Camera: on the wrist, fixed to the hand. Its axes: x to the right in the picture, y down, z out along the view.
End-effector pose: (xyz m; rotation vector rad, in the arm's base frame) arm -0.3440 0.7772 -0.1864 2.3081 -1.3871 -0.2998
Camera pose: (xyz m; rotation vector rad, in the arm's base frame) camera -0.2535 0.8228 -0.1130 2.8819 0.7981 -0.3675
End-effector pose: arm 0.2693 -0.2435 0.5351 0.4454 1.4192 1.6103
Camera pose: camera 0.2026 -0.3093 0.4520 -0.7054 1.3440 0.2290
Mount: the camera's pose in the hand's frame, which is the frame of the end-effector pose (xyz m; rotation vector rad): 0.0056 -0.0556 -0.1120 0.1380 0.2029 -1.6027
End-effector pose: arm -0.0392 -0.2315 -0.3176 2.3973 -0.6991 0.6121
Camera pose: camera -0.0312 -0.1244 -0.2533 2.0966 1.3125 0.1390
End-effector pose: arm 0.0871 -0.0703 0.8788 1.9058 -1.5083 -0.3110
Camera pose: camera 0.1949 -0.0299 0.9278 2.7237 0.4256 -0.6386
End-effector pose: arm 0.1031 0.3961 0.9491 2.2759 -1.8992 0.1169
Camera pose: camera 0.1645 0.4208 1.0554 2.9142 0.3504 0.2161
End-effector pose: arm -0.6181 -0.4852 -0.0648 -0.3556 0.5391 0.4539
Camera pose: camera -0.6318 -0.5791 -0.1465 -0.5844 0.3331 -1.1683
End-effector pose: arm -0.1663 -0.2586 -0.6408 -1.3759 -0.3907 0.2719
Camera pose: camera -0.1160 -0.3664 -0.6018 -0.6126 -1.1279 -1.1213
